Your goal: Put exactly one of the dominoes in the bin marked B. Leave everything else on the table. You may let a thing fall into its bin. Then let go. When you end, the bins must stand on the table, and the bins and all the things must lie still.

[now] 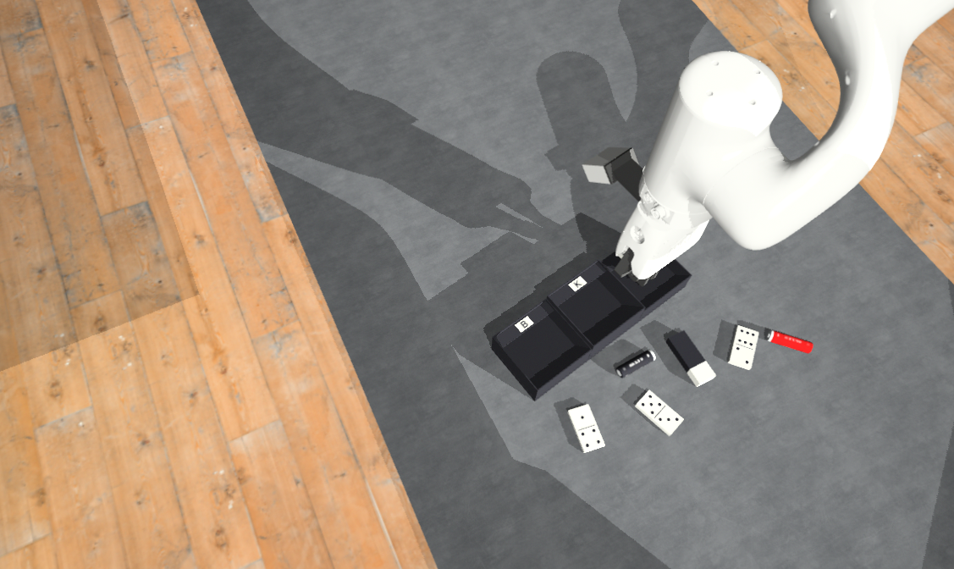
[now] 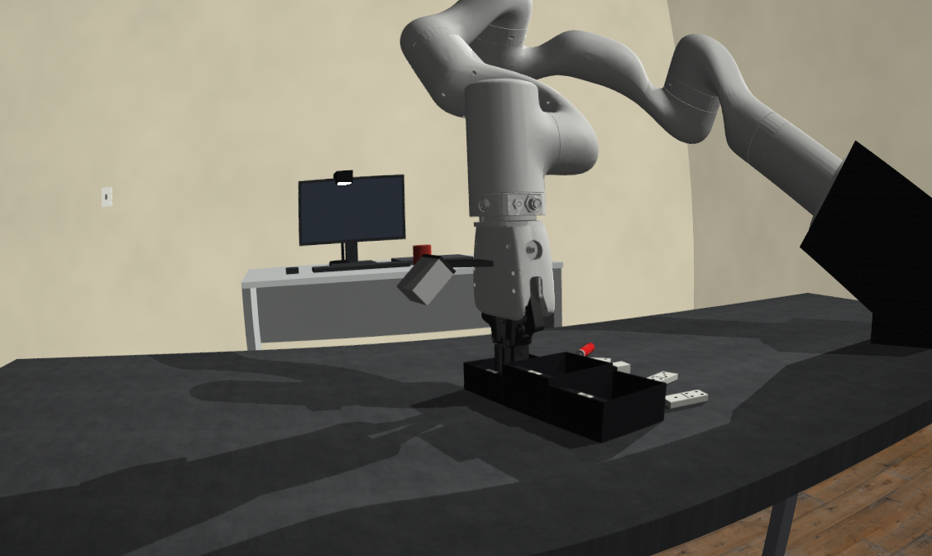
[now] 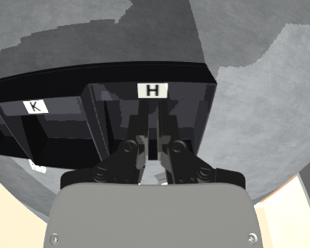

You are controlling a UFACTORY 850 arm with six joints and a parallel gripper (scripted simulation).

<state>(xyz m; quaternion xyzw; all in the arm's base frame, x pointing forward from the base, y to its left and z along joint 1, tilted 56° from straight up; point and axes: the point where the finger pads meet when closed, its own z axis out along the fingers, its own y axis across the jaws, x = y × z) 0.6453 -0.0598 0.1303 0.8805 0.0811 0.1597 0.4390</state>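
Right now the black bin row is 8 cm to the left of my hand and 1 cm below it. The rest, counted from my hand: black battery 8 cm behind, 8 cm to the left, 3 cm below; red battery 17 cm behind, 9 cm to the right, 3 cm below; black-and-white block 12 cm behind, 3 cm to the left, 3 cm below.
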